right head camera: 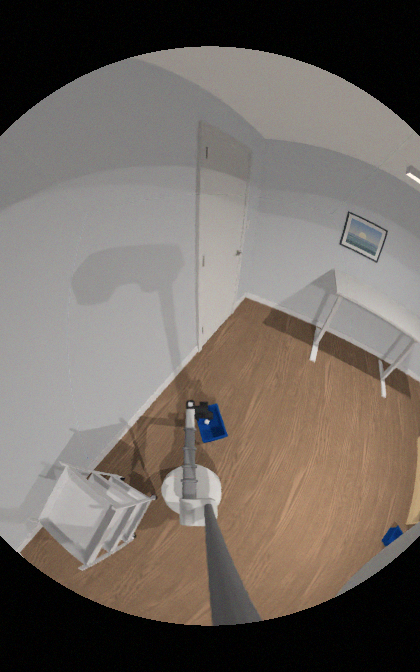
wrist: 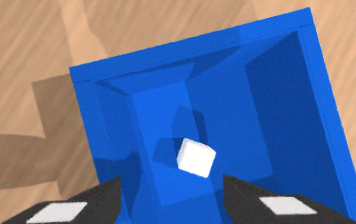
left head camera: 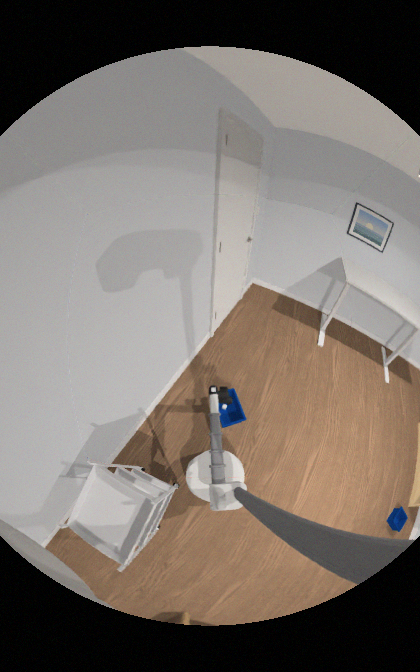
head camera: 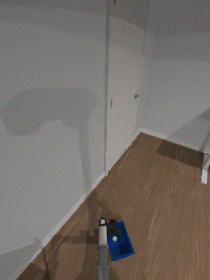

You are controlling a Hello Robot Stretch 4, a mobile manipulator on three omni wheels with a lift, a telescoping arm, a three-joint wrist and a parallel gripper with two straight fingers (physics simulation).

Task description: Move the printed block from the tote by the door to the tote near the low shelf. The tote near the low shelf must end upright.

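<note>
The printed block is a small white cube inside the blue tote by the door. That tote stands upright on the floor. My gripper is open and empty above the tote, with its two dark fingers wide apart at the bottom of the wrist view. The block shows ahead of the gap between the fingers, apart from both. The second blue tote stands far off at the lower right in the side head views; its inside is too small to read.
A white cart stands at the lower left near the wall. A white table stands at the right wall. The door is beyond the tote. A light wooden piece shows at the right edge.
</note>
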